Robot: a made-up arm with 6 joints. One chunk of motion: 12 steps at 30 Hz.
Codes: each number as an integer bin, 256 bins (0 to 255) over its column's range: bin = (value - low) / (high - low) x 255, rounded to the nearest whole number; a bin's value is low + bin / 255 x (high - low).
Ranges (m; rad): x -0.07..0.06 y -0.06..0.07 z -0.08..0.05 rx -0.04..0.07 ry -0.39..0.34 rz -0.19..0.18
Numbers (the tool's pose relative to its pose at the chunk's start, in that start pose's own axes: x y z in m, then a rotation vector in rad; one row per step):
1: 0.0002 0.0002 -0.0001 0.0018 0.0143 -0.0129
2: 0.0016 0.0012 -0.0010 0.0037 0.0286 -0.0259
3: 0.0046 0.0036 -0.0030 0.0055 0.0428 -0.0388
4: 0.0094 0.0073 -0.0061 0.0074 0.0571 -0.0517
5: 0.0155 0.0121 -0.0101 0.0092 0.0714 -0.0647
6: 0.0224 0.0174 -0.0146 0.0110 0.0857 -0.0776
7: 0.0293 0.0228 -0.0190 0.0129 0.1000 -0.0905
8: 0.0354 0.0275 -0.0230 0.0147 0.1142 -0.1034
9: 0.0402 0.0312 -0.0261 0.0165 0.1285 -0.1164
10: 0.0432 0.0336 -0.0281 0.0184 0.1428 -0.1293
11: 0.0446 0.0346 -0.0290 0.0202 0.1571 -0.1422
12: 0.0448 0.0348 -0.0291 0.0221 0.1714 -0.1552
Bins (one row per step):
1: 138 118 157 97 141 122
2: 140 120 155 101 146 113
3: 146 125 151 105 151 104
4: 156 132 145 110 156 95
5: 168 141 137 114 161 86
6: 181 152 128 118 166 77
7: 195 162 120 123 171 69
8: 207 172 112 127 176 60
9: 216 179 106 131 181 51
10: 222 184 102 135 186 42
11: 225 186 100 140 191 33
12: 225 186 100 144 196 24

